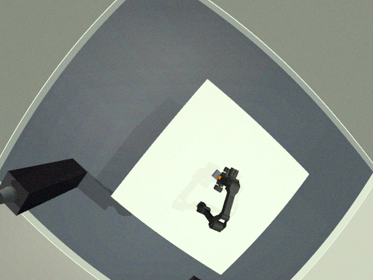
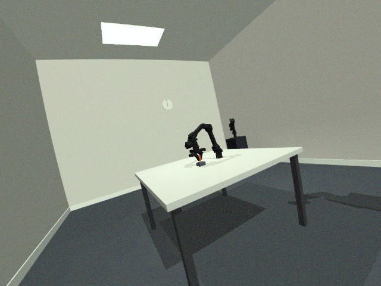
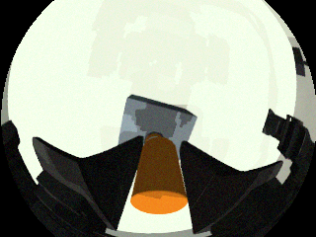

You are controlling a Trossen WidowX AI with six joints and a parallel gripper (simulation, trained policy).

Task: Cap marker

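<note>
Right now my gripper tip is 3 cm below the orange cap and 1 cm to the right of it. Round my gripper tip: grey holder block: 3 cm below, 1 cm to the left.
</note>
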